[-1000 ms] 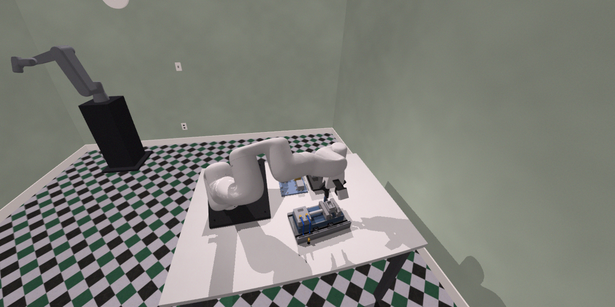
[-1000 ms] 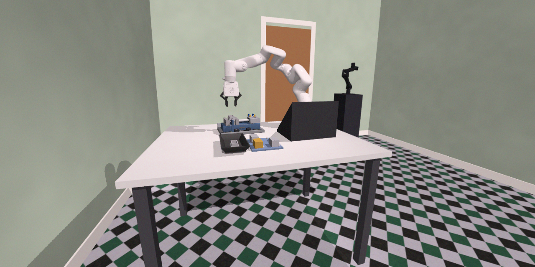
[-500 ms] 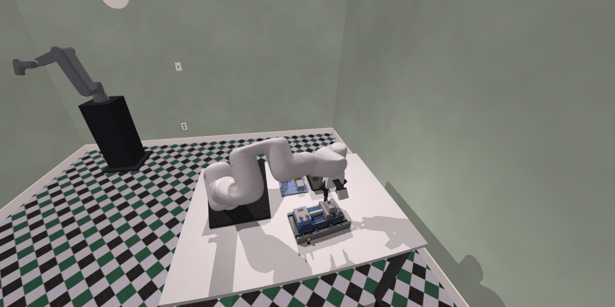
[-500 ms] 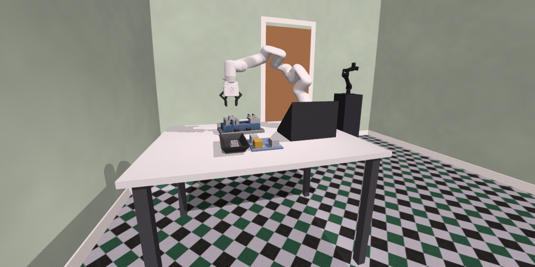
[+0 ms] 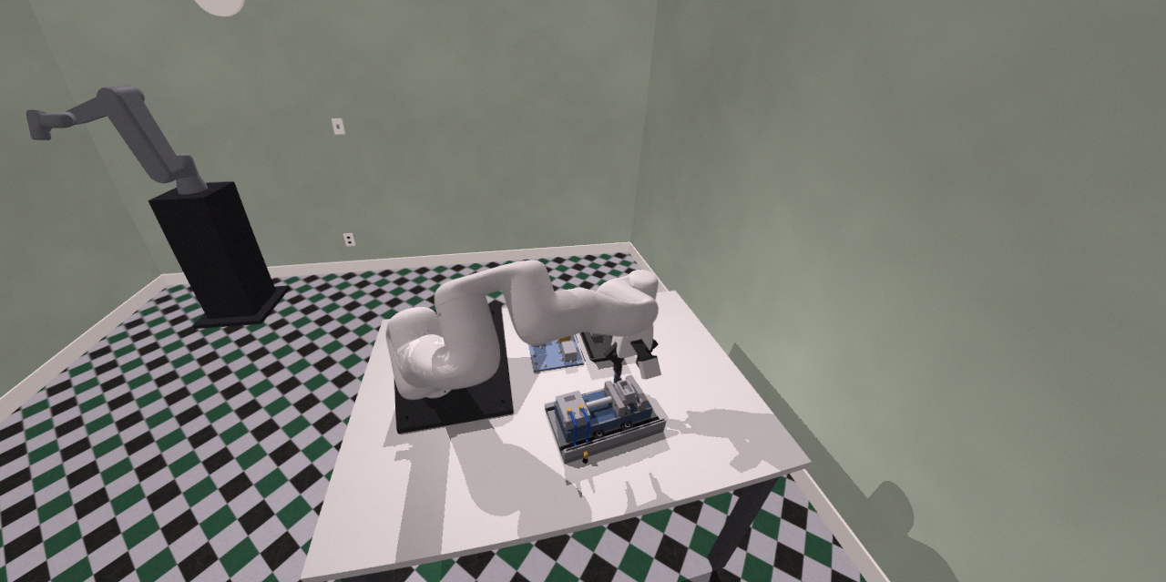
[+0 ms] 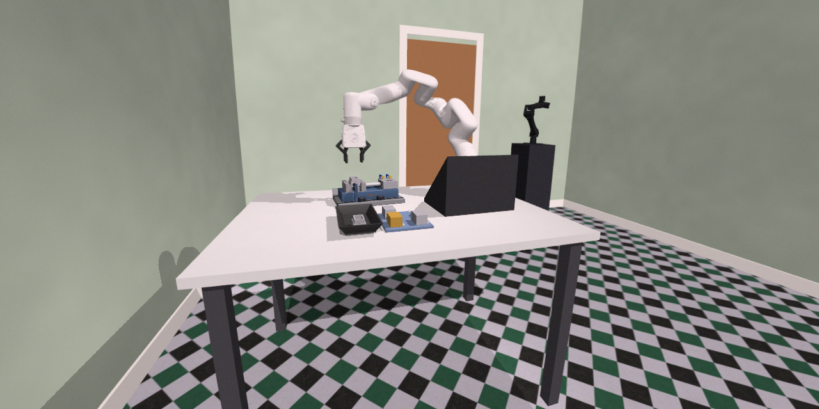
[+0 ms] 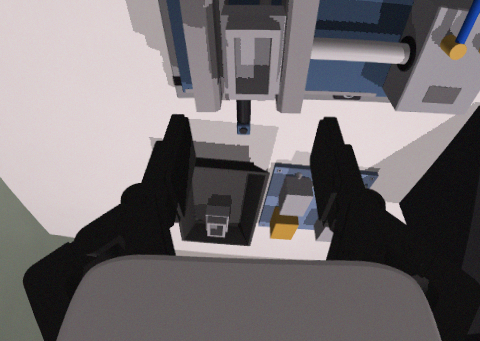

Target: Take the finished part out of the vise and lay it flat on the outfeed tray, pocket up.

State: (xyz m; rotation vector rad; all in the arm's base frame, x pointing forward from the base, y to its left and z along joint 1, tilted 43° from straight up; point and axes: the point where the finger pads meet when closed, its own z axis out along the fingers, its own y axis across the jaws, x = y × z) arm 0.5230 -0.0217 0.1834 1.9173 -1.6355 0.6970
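My hand is 80 mm past the screw rod, 10 mm to the left of it and 120 mm above it. The rest, counted from my hand: yellow block: 110 mm behind, 360 mm to the left, 170 mm below; then blue plate: 160 mm behind, 310 mm to the left, 190 mm below; then vise: 60 mm behind, 10 mm to the right, 160 mm below.
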